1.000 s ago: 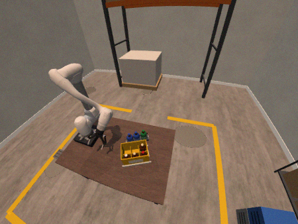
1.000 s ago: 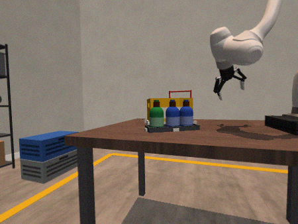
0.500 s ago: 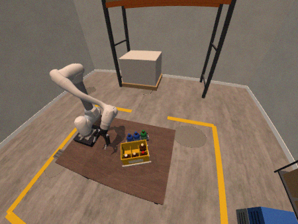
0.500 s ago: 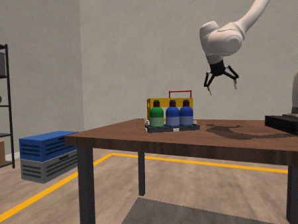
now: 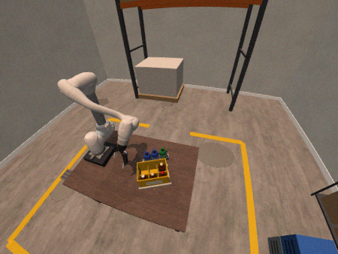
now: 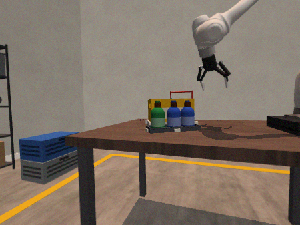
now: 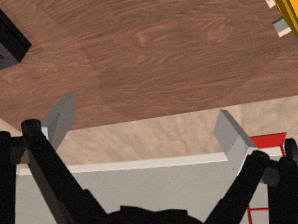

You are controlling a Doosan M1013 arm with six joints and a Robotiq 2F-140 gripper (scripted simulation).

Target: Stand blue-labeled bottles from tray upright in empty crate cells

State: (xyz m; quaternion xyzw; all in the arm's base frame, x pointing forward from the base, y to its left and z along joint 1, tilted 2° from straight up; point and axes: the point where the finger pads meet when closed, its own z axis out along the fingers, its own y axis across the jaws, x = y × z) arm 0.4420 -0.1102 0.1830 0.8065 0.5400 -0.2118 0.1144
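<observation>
Now: hand 33 cm to the right of the green-labeled bottle, 28 cm short of it and 16 cm above it. The rest, counted from my hand: yellow crate 28 cm ahead, 16 cm below, 7 cm to the left; then tray 27 cm to the left, 23 cm below, 21 cm ahead.
</observation>
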